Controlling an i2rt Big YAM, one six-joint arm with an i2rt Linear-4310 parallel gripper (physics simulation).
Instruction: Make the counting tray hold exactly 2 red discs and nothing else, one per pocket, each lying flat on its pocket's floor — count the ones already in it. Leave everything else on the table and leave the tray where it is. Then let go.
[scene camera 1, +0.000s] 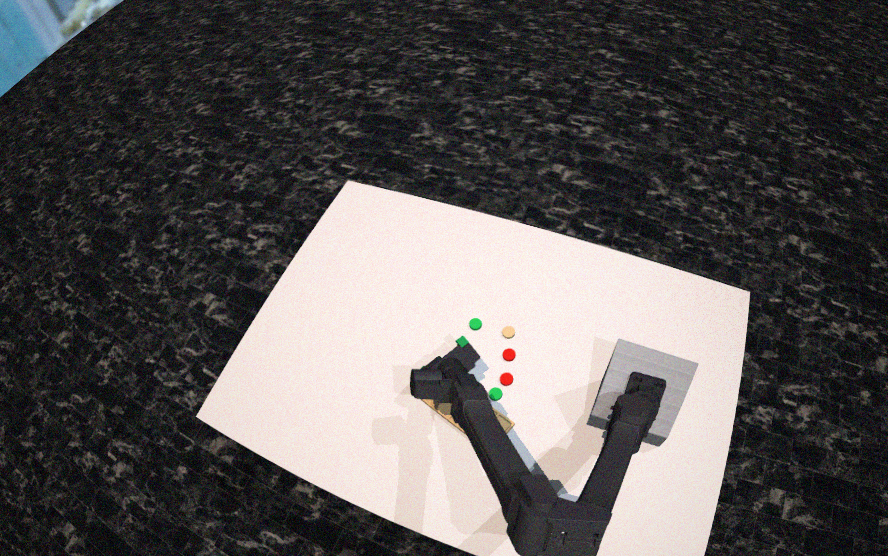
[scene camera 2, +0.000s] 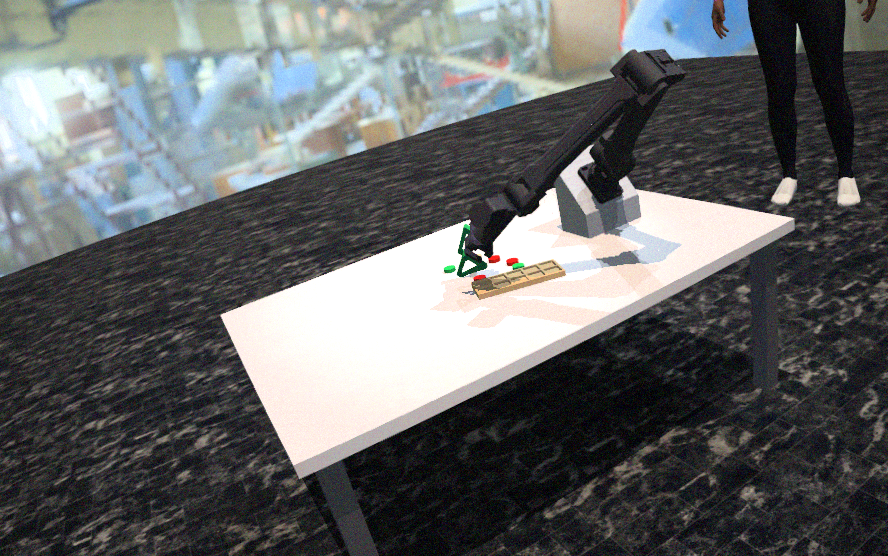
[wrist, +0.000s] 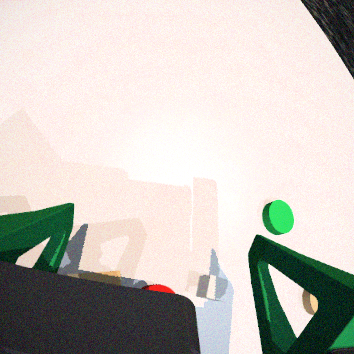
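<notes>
The tan counting tray (scene camera 1: 507, 429) (scene camera 2: 517, 284) lies under the arm, partly hidden in scene camera 1. The pockets that show in scene camera 2 look empty; its shaded end pocket is unclear. One red disc (scene camera 2: 479, 278) (wrist: 160, 289) is at the tray's far long edge near that end; I cannot tell whether it touches the tray. Two more red discs, one (scene camera 1: 509, 354) (scene camera 2: 494, 259) and another (scene camera 1: 506, 378) (scene camera 2: 511, 261), lie flat on the table. My gripper (scene camera 2: 460, 263) (wrist: 165, 230) is open and empty, low over the table by the tray's end, with the near red disc partly hidden by its body in the wrist view.
A green disc (scene camera 1: 475, 323) (scene camera 2: 449, 269) (wrist: 280, 217) lies beyond the gripper. Another green disc (scene camera 1: 495, 393) (scene camera 2: 517, 265) lies close to the tray. A beige disc (scene camera 1: 508, 332) (wrist: 313, 302) lies near the red ones. The arm's grey base block (scene camera 1: 678, 386) (scene camera 2: 576, 212) stands on the white table (scene camera 1: 366, 261).
</notes>
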